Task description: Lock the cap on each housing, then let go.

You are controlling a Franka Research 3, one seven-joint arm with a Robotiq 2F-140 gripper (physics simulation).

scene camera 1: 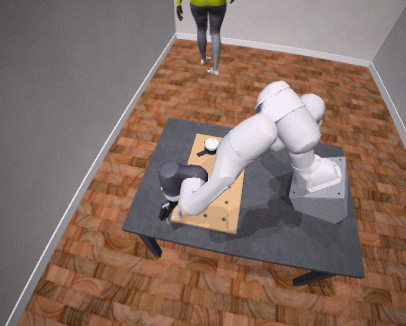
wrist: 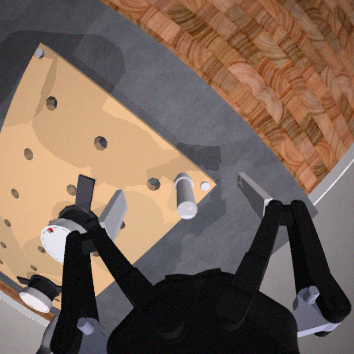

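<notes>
A white cap (wrist: 56, 242) with a small red mark sits on a black housing (wrist: 80, 216) with a flat arm, at the left in the wrist view, partly behind my left finger. A second white cap (wrist: 36, 301) (scene camera 1: 212, 144) is on another black housing (wrist: 42, 284), farther along the board; its black arm shows in the scene view. The nearer housing is hidden by my arm in the scene view. Whether the caps are locked, I cannot tell. My gripper (wrist: 180, 190) (scene camera 1: 168, 210) is wide open and empty, above the board's corner, with one finger beside the nearer cap.
The wooden board (wrist: 80, 120) (scene camera 1: 234, 211) with several holes lies on the dark table (scene camera 1: 270, 235) (wrist: 150, 100). A grey upright peg (wrist: 186, 200) stands near its corner, beside a small light stud (wrist: 205, 186). A person (scene camera 1: 209, 25) stands beyond the table.
</notes>
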